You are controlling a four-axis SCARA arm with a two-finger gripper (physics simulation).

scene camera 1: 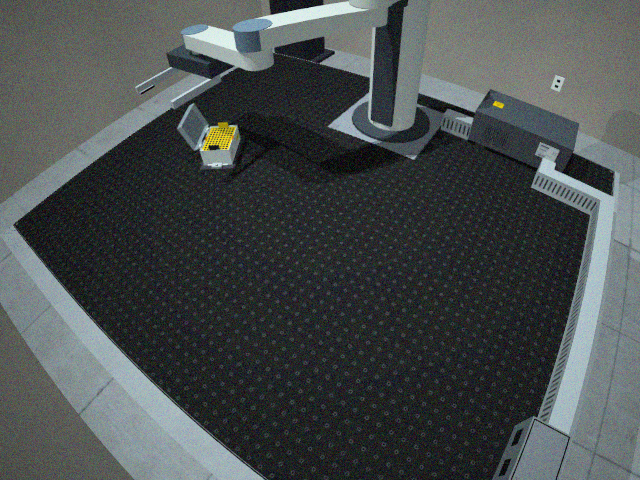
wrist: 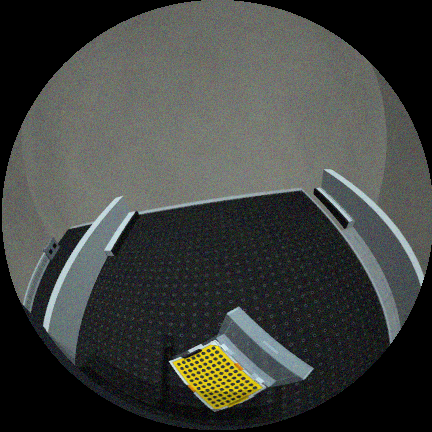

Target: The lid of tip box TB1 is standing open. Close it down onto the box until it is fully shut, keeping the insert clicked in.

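Places are measured from the arm's base along level axes (x back, y left, z down), in centimetres.
Pixels of known places: gripper, between the fingertips: [scene camera 1: 153,97] [wrist: 223,189]; arm's base, origin of its link: [scene camera 1: 390,123].
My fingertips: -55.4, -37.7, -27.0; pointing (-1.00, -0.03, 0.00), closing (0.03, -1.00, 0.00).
For each thing: its middle in the pictures, then the offset to it from my fingertips, as dx, dy, dz. "*": a spot on its surface instead.
- Tip box TB1, middle of its body: [wrist: 217,377] [scene camera 1: 221,145] +13.3, +4.3, +22.4
- yellow insert, middle of its body: [wrist: 213,379] [scene camera 1: 218,136] +13.3, +4.3, +19.3
- grey machine, a spot on its surface: [scene camera 1: 522,129] * +59.0, +77.2, +14.4
- pale slotted duct, a spot on its surface: [scene camera 1: 566,193] * +50.4, +95.3, +22.5
- grey unit, a spot on its surface: [scene camera 1: 540,449] * -18.1, +103.8, +18.2
Tip box TB1 [scene camera 1: 221,157] stands upright on the dark mat at the back left. Its lid [scene camera 1: 192,127] [wrist: 267,346] is clear grey and stands open, tilted back on the hinge side. The yellow insert [scene camera 1: 220,137] [wrist: 218,376] with its grid of holes sits in the box and looks level. A small dark mark shows at one edge of the insert. My gripper [scene camera 1: 159,96] [wrist: 223,189] is open with nothing between its fingers. It hangs in the air above and behind the box, apart from the lid. The box's lower sides are hidden in the wrist view.
The robot's column [scene camera 1: 395,77] stands at the back centre, right of the box. A grey machine [scene camera 1: 522,129] stands at the back right. A pale slotted duct [scene camera 1: 566,193] runs along the right edge. A grey unit [scene camera 1: 540,449] stands at the bottom right.
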